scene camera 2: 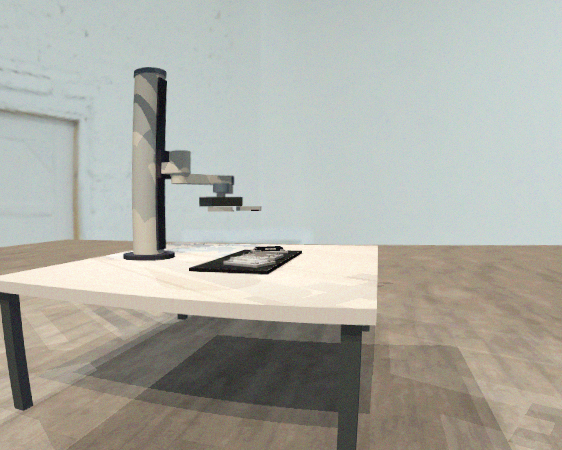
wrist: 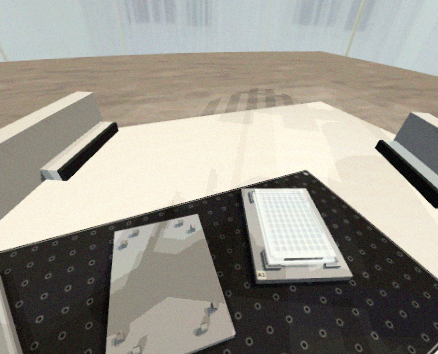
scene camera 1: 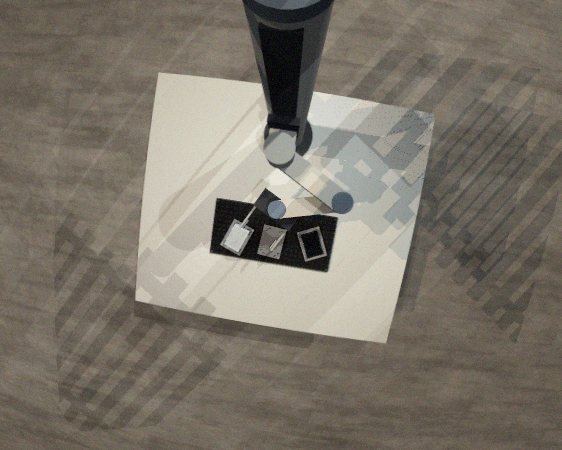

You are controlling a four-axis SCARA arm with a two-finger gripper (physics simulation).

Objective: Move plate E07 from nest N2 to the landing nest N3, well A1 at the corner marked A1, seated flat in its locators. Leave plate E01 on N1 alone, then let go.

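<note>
A white well plate [scene camera 1: 237,236] [wrist: 295,227] sits on the left grey nest [scene camera 1: 225,246] [wrist: 307,276]; a corner label A1 shows on that nest in the wrist view. The middle grey nest [scene camera 1: 268,240] [wrist: 167,280] carries small locator pins and no plate. The right nest [scene camera 1: 323,243] is a grey rim around a black middle in scene camera 1; in scene camera 2 a low black block [scene camera 2: 269,248] stands at the mat's far end. No plate or nest names are readable. My gripper [scene camera 1: 257,237] [scene camera 2: 235,209] [wrist: 246,119] is open and empty, high above the nests.
The nests stand on a black perforated mat [scene camera 1: 220,210] [scene camera 2: 205,269] [wrist: 65,295] on a pale table [scene camera 1: 190,125] [scene camera 2: 320,295] [wrist: 200,155]. The arm's column [scene camera 1: 285,70] [scene camera 2: 145,165] rises behind the mat. A sliver of another grey nest [wrist: 7,320] shows at the wrist view's left edge.
</note>
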